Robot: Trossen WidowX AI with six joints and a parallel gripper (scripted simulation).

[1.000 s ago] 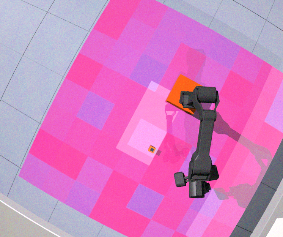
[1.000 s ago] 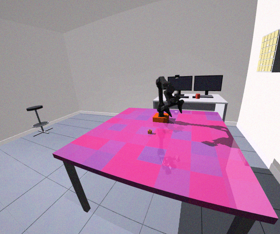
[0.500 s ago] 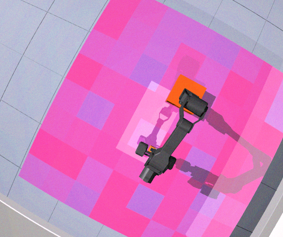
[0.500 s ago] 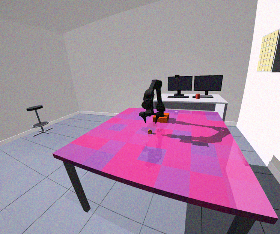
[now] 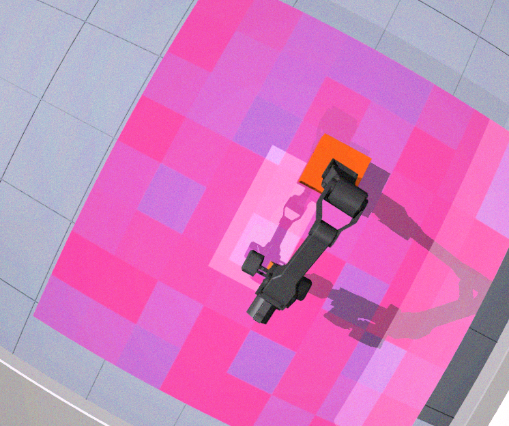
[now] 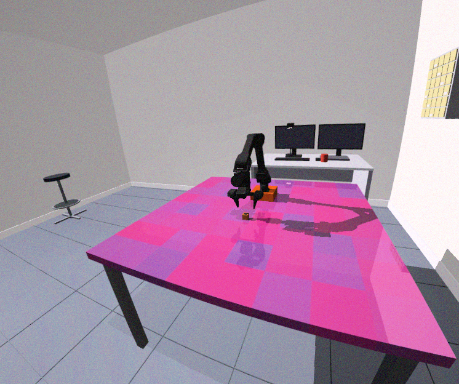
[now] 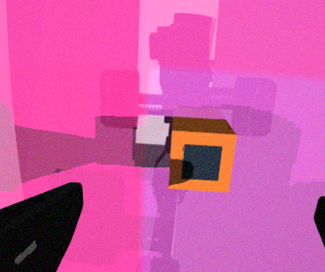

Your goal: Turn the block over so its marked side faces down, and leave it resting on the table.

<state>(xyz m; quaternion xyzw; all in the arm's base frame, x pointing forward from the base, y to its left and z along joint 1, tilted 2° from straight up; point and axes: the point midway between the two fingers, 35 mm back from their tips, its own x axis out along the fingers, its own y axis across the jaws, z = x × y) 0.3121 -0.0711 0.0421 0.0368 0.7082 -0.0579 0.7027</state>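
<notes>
My gripper tip is now 4 cm above the block.
</notes>
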